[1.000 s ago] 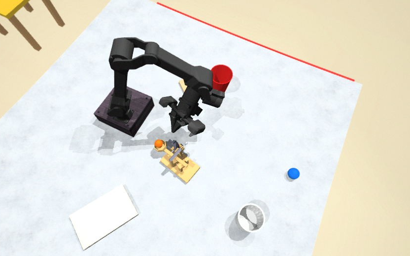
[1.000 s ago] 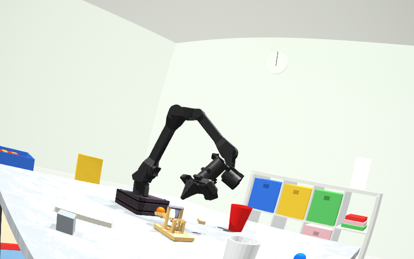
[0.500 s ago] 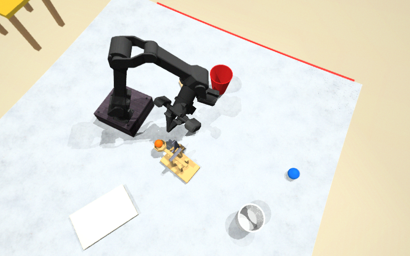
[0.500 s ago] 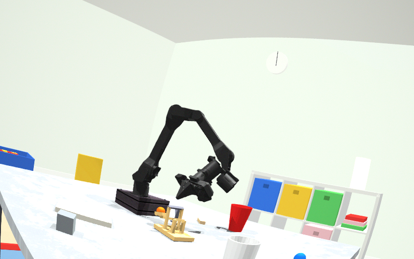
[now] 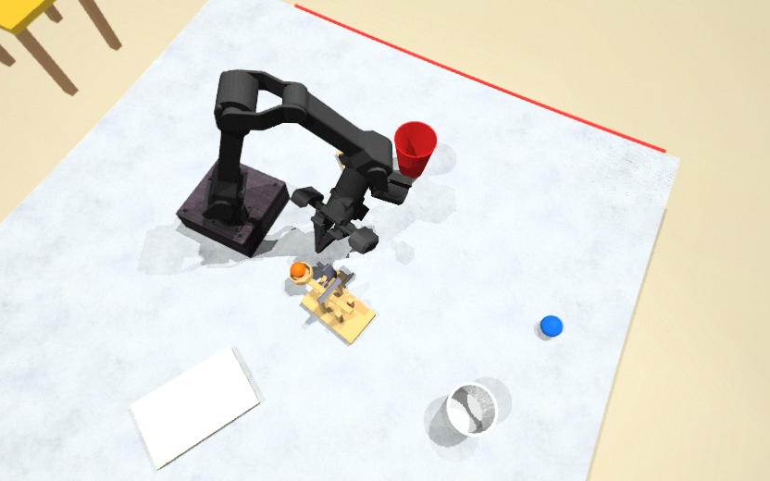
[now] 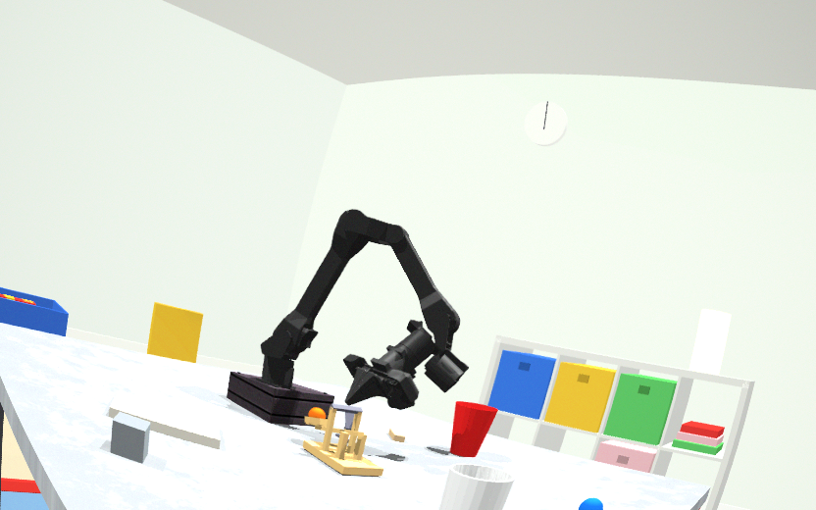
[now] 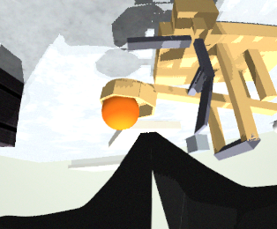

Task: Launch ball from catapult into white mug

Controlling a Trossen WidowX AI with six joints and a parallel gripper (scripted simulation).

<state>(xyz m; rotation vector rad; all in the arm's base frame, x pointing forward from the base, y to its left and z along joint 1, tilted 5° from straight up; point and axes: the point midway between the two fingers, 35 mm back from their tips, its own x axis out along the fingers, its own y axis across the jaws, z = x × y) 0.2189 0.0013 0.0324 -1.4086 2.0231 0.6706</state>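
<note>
The orange ball is 40 mm to the right of my gripper tip, 40 mm below it and 30 mm behind it. The rest, counted from my gripper tip: red cup (320 mm to the left, 100 mm ahead, 70 mm below); small wooden block (270 mm to the left, 90 mm below, 50 mm behind); tan wooden catapult (50 mm below, 40 mm to the right, 40 mm ahead).
</note>
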